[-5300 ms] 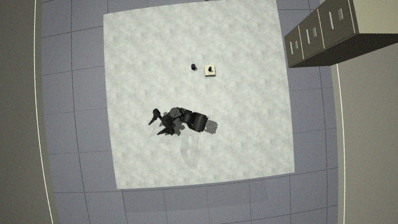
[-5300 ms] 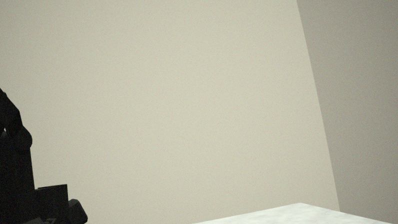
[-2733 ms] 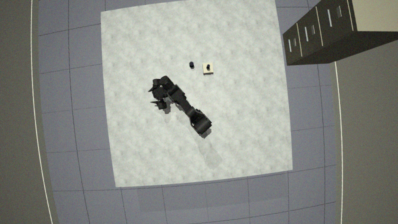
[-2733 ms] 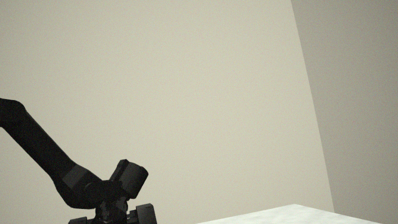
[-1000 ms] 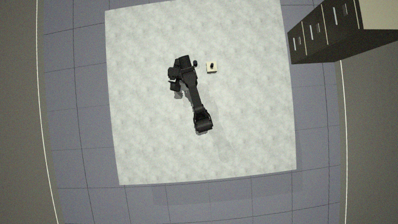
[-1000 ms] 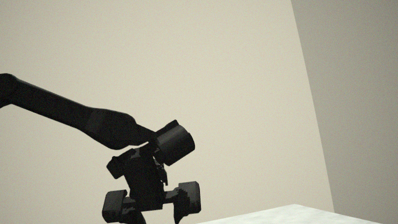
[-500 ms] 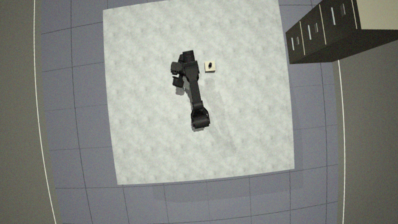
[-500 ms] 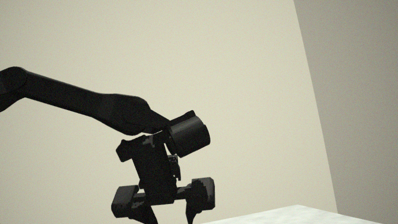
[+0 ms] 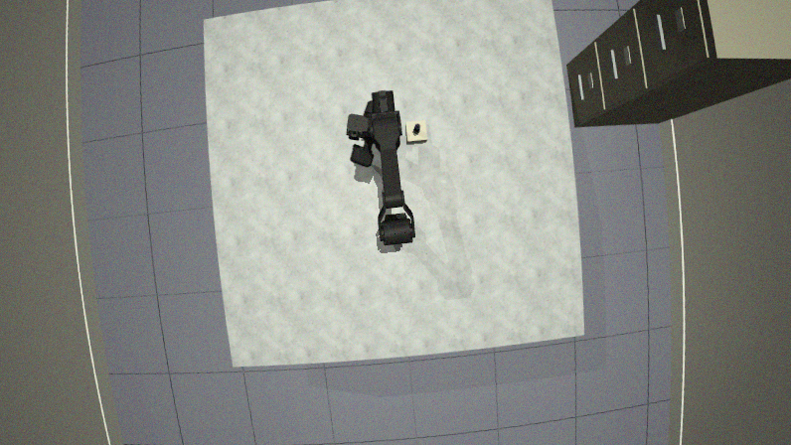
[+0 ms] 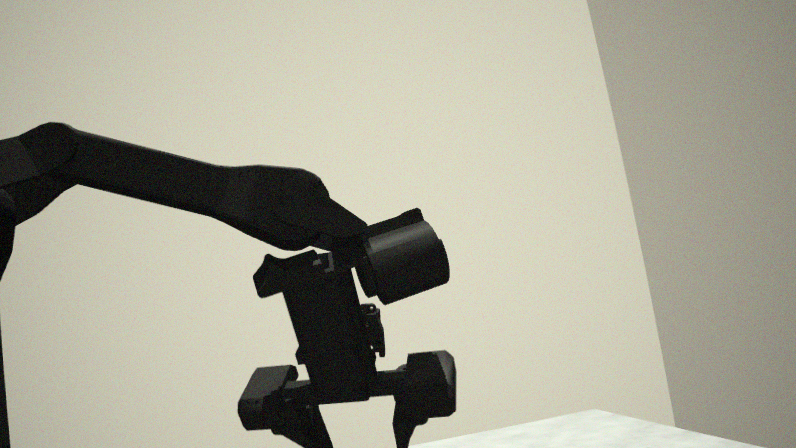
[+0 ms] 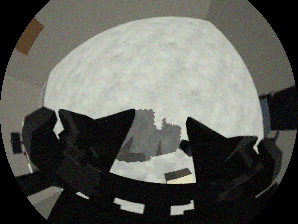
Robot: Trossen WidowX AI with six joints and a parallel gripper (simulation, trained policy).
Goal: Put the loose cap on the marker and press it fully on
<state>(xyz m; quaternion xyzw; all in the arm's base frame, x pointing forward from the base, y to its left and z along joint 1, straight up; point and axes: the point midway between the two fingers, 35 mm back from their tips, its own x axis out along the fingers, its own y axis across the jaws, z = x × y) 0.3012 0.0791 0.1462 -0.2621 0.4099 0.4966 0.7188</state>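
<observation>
Now: gripper tip 9 cm above the dark cap, 8 cm to the left of it and 5 cm short of it. From my gripper tip the other things lie so: holder block (19 cm to the right, 10 cm below, 2 cm ahead).
</observation>
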